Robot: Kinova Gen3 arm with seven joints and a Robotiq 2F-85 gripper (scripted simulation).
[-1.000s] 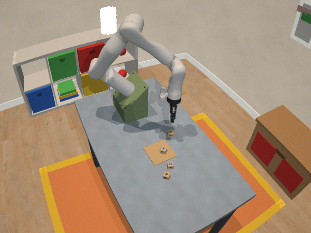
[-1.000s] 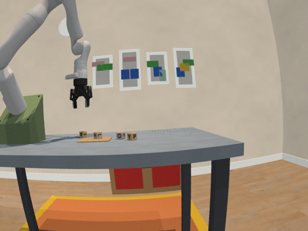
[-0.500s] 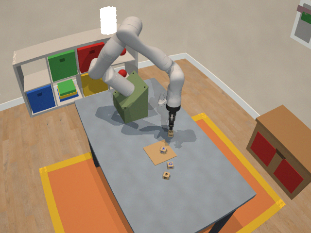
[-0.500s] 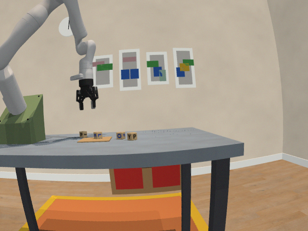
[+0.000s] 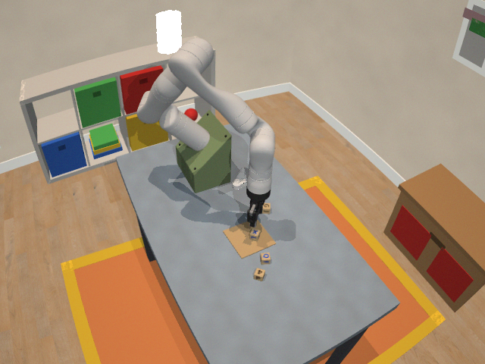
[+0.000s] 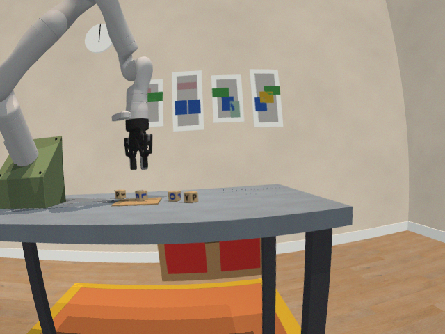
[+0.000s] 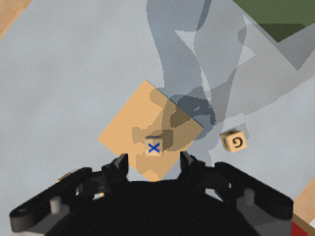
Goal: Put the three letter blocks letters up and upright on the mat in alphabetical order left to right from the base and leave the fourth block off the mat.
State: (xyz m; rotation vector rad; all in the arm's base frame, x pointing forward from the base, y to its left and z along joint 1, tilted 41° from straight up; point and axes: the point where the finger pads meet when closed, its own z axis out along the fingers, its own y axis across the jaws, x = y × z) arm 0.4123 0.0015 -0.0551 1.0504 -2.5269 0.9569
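Now: hand 110 mm above the tan mat, 20 mm to the left of it and 10 mm past it.
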